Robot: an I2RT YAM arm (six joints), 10 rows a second.
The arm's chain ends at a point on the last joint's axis. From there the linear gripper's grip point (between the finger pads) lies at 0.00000 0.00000 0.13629 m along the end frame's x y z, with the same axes.
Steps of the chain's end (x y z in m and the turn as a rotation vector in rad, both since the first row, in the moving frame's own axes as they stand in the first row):
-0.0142 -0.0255 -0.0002 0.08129 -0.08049 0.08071
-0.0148 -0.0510 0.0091 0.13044 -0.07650 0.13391
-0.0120 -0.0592 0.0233 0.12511 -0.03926 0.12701
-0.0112 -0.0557 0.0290 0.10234 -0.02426 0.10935
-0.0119 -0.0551 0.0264 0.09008 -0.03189 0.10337
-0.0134 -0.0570 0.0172 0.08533 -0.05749 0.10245
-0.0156 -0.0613 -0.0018 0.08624 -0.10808 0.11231
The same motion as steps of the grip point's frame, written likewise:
-0.0247 -0.0370 -0.0011 0.08129 -0.08049 0.08071
-0.0240 -0.0694 0.0075 0.13044 -0.07650 0.13391
-0.0162 -0.0765 0.0221 0.12511 -0.03926 0.12701
-0.0137 -0.0698 0.0282 0.10234 -0.02426 0.10935
-0.0156 -0.0676 0.0258 0.09008 -0.03189 0.10337
-0.0206 -0.0690 0.0165 0.08533 -0.05749 0.10245
-0.0296 -0.0738 -0.0031 0.08624 -0.10808 0.11231

